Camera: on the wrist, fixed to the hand. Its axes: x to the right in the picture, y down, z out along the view.
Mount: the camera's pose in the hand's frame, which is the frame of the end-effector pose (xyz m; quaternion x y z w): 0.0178 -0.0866 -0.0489 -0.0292 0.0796 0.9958 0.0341
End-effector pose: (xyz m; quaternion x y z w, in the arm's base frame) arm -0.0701 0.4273 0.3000 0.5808 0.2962 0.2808 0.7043
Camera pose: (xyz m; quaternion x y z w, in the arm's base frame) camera -0.0901 0.4578 0.2058 -0.2719 0.5204 -0.7658 0.2622
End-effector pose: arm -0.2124 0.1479 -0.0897 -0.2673 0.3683 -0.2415 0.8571
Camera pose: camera -0.2575 0.0592 -0.0722 0.3518 0.3540 0.8347 0.2326
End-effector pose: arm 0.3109 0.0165 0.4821 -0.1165 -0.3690 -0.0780 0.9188
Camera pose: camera 0.3360 -0.0810 0.4738 -0.3920 0.1788 0.8922 0.1350
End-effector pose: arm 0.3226 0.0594 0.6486 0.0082 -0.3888 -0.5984 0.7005
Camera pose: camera 0.2773 -0.0024 0.5827 -0.3597 0.0518 0.6665 0.6510
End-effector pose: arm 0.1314 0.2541 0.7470 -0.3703 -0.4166 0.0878 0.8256
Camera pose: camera 0.1654 0.1743 0.7989 0.4586 -0.4177 -0.7835 0.0369
